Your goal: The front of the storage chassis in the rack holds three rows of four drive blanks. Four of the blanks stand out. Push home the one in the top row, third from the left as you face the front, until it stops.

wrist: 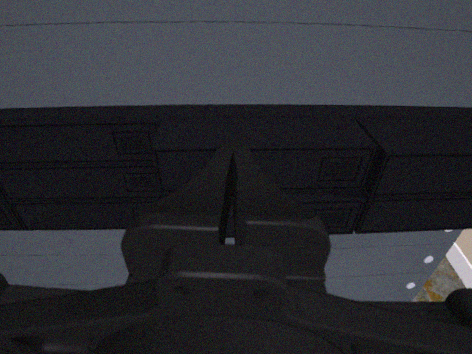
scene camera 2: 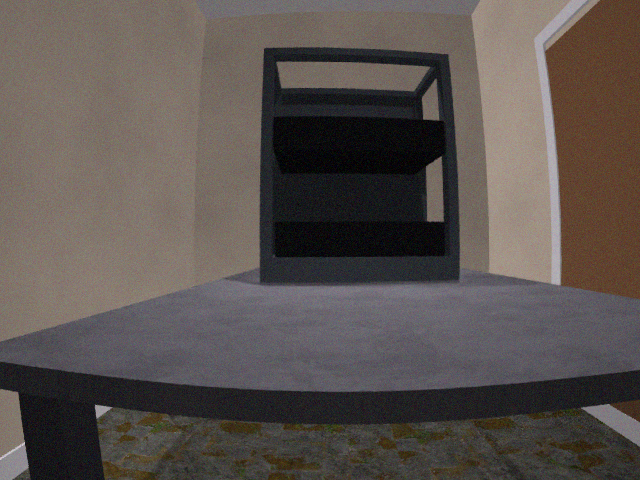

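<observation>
In the wrist view my gripper point(wrist: 233, 162) is shut, its fingertips together and nothing between them. The tips overlap a dark blank point(wrist: 290, 167) in the upper visible row of the storage chassis point(wrist: 225, 113). This blank's top face shows, so it stands out past its left neighbour point(wrist: 60, 142). Its right neighbour point(wrist: 430, 172) also shows a top face. My fingers hide part of the blank's front; whether they touch it, and its column number, I cannot tell. In the scene view the rack point(scene camera 2: 266, 165) holds dark boxes; no blanks can be made out, and my gripper does not show.
Grey panels lie above point(wrist: 225, 65) and below point(wrist: 65, 255) the chassis front in the wrist view. Patterned floor point(wrist: 440, 287) shows at lower right. In the scene view the rack stands at the back of the grey table point(scene camera 2: 320, 341), between walls, with a brown door point(scene camera 2: 599, 170) at right.
</observation>
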